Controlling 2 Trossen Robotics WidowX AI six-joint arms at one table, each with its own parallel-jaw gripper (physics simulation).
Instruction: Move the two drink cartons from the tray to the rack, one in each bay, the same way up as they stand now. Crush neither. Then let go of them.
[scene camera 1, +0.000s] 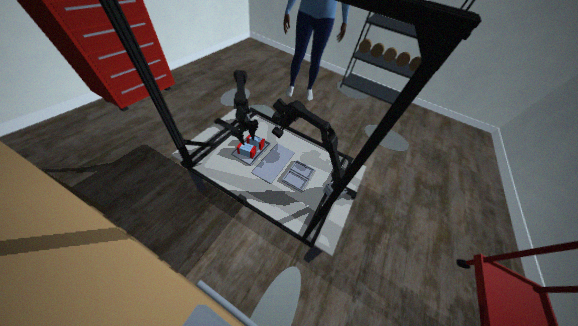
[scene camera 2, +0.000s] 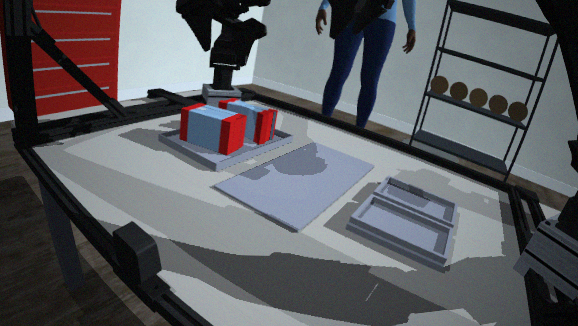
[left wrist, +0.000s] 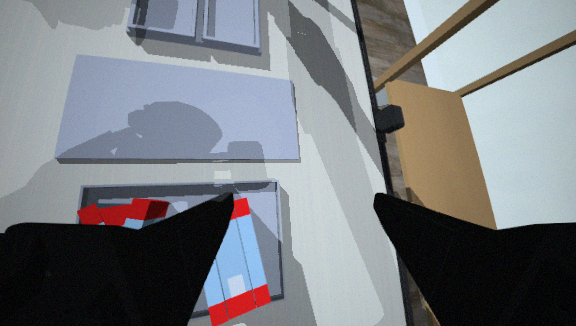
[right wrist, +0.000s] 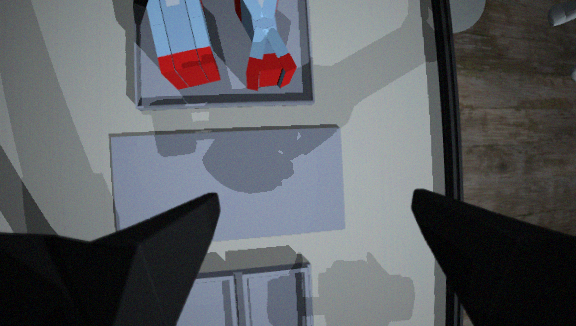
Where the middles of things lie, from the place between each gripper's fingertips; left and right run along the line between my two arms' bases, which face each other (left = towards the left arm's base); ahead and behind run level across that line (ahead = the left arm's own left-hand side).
Scene:
The flat grey mat (scene camera 2: 293, 189) lies 50 mm behind my right hand, 30 mm to the right of it and 260 mm below it.
The flat grey mat lies 190 mm below my left hand, 130 mm to the right of it and 130 mm ahead of it.

